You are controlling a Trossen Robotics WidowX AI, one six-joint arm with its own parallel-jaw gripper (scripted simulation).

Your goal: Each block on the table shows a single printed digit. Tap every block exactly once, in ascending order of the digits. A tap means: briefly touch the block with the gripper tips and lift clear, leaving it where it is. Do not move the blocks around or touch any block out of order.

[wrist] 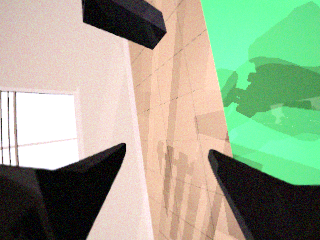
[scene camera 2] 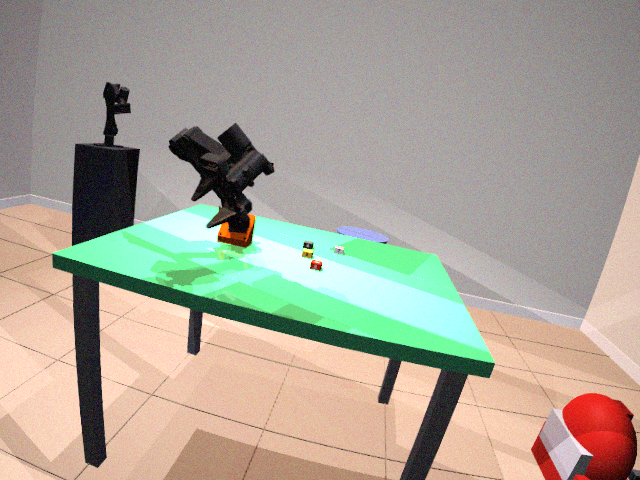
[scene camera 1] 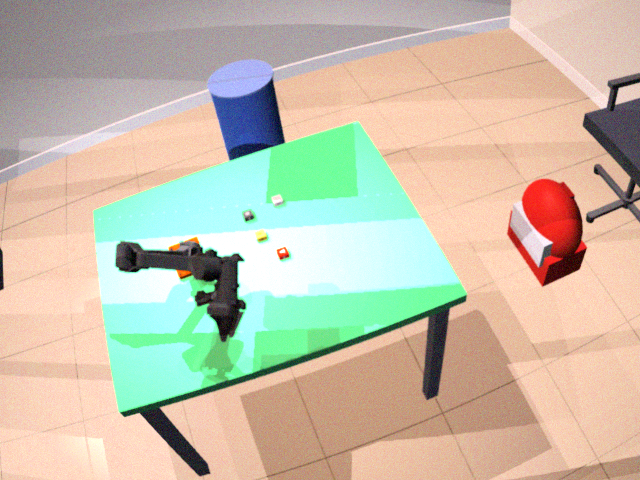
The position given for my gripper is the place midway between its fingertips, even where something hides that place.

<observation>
My gripper (scene camera 2: 200,214) is open, holding nothing.
My gripper shows as well in the wrist view (wrist: 167,150) and in scene camera 1 (scene camera 1: 227,339).
</observation>
